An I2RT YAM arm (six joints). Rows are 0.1 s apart.
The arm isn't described. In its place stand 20 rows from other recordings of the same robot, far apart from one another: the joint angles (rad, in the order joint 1, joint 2, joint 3, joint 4, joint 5, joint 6), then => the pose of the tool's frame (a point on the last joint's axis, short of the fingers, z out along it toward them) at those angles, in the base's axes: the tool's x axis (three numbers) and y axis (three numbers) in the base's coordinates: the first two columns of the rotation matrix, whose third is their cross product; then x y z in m.
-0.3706, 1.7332, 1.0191, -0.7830, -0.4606, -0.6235 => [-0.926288, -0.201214, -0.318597, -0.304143, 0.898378, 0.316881, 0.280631, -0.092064, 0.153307]
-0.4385, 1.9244, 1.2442, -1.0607, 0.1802, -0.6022 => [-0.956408, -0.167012, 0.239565, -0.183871, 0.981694, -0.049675, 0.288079, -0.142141, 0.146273]
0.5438, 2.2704, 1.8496, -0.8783, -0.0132, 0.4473 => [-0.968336, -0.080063, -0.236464, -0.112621, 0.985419, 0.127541, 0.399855, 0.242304, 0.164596]
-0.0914, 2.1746, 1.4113, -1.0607, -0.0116, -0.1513 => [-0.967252, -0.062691, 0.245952, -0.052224, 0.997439, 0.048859, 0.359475, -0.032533, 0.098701]
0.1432, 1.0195, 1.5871, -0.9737, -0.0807, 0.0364 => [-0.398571, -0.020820, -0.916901, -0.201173, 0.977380, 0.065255, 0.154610, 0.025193, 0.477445]
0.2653, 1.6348, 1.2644, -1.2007, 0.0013, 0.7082 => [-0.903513, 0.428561, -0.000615, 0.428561, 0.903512, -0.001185, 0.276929, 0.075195, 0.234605]
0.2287, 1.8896, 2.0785, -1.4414, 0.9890, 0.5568 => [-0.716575, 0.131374, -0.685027, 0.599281, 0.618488, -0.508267, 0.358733, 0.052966, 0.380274]
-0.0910, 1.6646, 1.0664, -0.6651, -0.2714, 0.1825 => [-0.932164, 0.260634, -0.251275, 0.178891, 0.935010, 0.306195, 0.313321, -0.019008, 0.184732]
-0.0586, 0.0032, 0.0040, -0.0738, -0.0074, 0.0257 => [-0.071470, 0.029934, -0.996993, 0.053051, 0.998249, 0.026168, 0.110084, -0.006194, 0.166549]
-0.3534, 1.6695, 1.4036, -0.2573, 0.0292, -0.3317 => [-0.563607, -0.139046, -0.814256, 0.196861, 0.934720, -0.295879, 0.368443, -0.137021, 0.314973]
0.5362, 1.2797, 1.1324, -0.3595, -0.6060, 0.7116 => [-0.869785, 0.107497, -0.481580, -0.369716, 0.504372, 0.780332, 0.235214, 0.163370, 0.339666]
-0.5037, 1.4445, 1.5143, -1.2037, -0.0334, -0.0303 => [-0.807413, 0.410407, -0.423852, 0.445769, 0.894979, 0.017424, 0.239958, -0.130887, 0.353053]
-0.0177, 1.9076, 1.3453, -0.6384, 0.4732, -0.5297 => [-0.895642, -0.433968, -0.097456, -0.315165, 0.773831, -0.549414, 0.384390, -0.023031, 0.184281]
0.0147, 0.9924, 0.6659, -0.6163, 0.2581, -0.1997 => [-0.819965, -0.203880, -0.534875, -0.027473, 0.947360, -0.318991, 0.190789, -0.006283, 0.225077]
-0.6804, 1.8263, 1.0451, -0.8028, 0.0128, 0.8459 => [-0.044574, 0.999006, -0.000826, 0.998838, 0.044551, -0.018370, 0.234068, -0.190022, 0.129436]
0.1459, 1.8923, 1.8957, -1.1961, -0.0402, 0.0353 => [-0.924567, -0.100217, -0.367604, -0.127393, 0.990573, 0.050356, 0.384327, 0.057921, 0.322975]
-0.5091, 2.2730, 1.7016, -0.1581, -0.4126, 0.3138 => [-0.496309, 0.600868, -0.626606, 0.356043, 0.799161, 0.484329, 0.450995, -0.235386, 0.161958]
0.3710, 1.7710, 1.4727, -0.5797, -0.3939, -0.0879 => [-0.664900, -0.345637, -0.662150, -0.624010, 0.744256, 0.238105, 0.360912, 0.155061, 0.275339]
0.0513, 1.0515, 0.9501, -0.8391, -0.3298, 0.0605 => [-0.819773, 0.015189, -0.572487, -0.189919, 0.935869, 0.296784, 0.201408, 0.021886, 0.290599]
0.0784, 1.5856, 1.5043, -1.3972, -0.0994, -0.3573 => [-0.899546, -0.419761, -0.120904, -0.428741, 0.901410, 0.060339, 0.281910, 0.025691, 0.308419]
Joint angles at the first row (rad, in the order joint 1, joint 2, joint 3, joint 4, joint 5, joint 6):
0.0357, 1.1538, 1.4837, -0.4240, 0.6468, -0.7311
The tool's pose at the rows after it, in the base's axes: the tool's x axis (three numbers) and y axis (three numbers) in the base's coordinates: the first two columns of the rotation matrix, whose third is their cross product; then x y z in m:
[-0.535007, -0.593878, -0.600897, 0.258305, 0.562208, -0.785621, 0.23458, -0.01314, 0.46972]
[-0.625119, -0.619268, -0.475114, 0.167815, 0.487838, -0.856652, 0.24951, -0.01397, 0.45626]
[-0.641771, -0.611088, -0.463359, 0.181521, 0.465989, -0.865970, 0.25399, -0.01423, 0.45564]
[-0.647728, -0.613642, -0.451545, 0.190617, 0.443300, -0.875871, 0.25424, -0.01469, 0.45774]
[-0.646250, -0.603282, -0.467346, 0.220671, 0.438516, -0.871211, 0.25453, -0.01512, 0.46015]
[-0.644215, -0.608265, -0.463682, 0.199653, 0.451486, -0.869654, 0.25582, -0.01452, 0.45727]
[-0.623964, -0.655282, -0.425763, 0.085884, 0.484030, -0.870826, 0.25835, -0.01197, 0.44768]
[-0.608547, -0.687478, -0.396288, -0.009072, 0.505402, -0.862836, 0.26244, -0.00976, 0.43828]
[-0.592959, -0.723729, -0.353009, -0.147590, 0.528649, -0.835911, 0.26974, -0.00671, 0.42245]
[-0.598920, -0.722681, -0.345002, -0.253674, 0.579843, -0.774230, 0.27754, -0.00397, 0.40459]
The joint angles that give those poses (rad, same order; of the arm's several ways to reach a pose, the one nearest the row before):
0.0357, 1.1747, 1.4834, -0.4946, 0.6483, -0.8047
0.0357, 1.2224, 1.4834, -0.5263, 0.6971, -0.8917
0.0376, 1.2358, 1.4833, -0.5030, 0.7307, -0.9070
0.0376, 1.2362, 1.4834, -0.4816, 0.7486, -0.9337
0.0376, 1.2366, 1.4833, -0.4568, 0.7658, -0.9317
0.0380, 1.2404, 1.4834, -0.4763, 0.7483, -0.9207
0.0376, 1.2480, 1.4834, -0.5503, 0.6544, -0.9203
0.0376, 1.2625, 1.4834, -0.6064, 0.5835, -0.9203
0.0376, 1.2926, 1.4834, -0.6880, 0.4927, -0.9199
0.0376, 1.3311, 1.4834, -0.7712, 0.4164, -0.8711

